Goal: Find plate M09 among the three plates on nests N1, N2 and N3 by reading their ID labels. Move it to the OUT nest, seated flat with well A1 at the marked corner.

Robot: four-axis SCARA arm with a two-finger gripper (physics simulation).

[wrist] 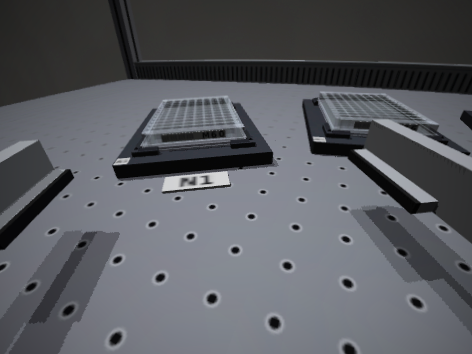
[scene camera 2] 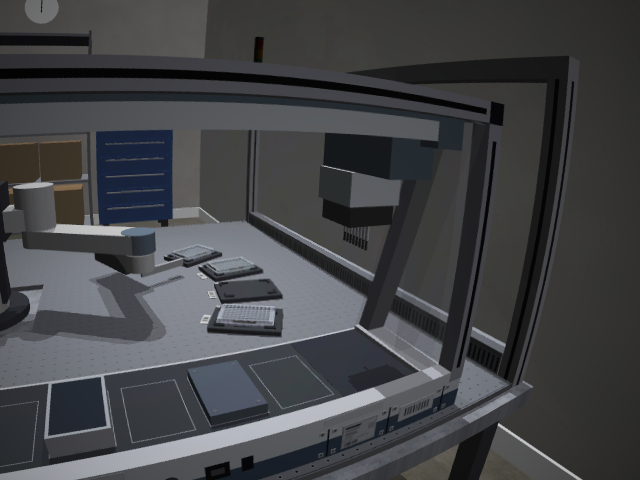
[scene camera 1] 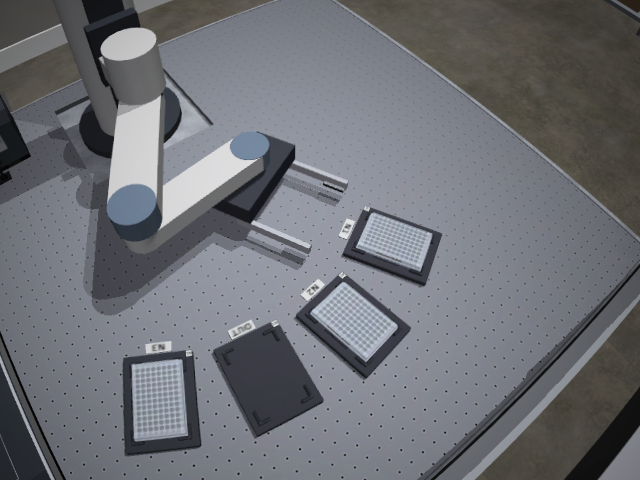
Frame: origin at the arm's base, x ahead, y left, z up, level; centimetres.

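Seen in the pictures: gripper, between the fingertips: (wrist: 214, 147) (scene camera 2: 165, 255) (scene camera 1: 329, 216).
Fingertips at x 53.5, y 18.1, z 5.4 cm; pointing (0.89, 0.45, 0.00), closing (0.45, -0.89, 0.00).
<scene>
Offsets run from my fingertips to a thing's middle. "*": to the spot under its first point.
My gripper (scene camera 1: 326, 217) (wrist: 214, 147) is open and empty, low over the table, its fingers pointing toward nest N1 @(dx +10.7, dy +7.7, dz -3.2 cm) (scene camera 1: 431, 260) (wrist: 195, 165). The clear plate on N1 @(dx +10.7, dy +7.7, dz -2.2 cm) (scene camera 1: 395, 240) (scene camera 2: 192, 252) (wrist: 192, 117) has a front label that reads M60 in the wrist view. The plate on N2 @(dx +18.5, dy -9.0, dz -2.2 cm) (scene camera 1: 354, 321) (scene camera 2: 231, 265) (wrist: 370, 107) has its label partly behind the right finger, unreadable. The plate on N3 (scene camera 1: 159, 400) (scene camera 2: 246, 314) shows no readable ID. The OUT nest (scene camera 1: 266, 379) (scene camera 2: 248, 290) is an empty dark base with a white corner mark @(* dx +10.8, dy -20.1, dz -2.9 cm) (scene camera 1: 275, 323).
Nest OUT lies between N2 and N3. A pipetting head (scene camera 2: 359, 188) hangs at the right, above the far side of the deck. A grey-blue block (scene camera 2: 227, 390) and an open-topped box (scene camera 2: 80, 441) stand on the front deck. Frame posts (scene camera 2: 457, 248) rise at the right.
</scene>
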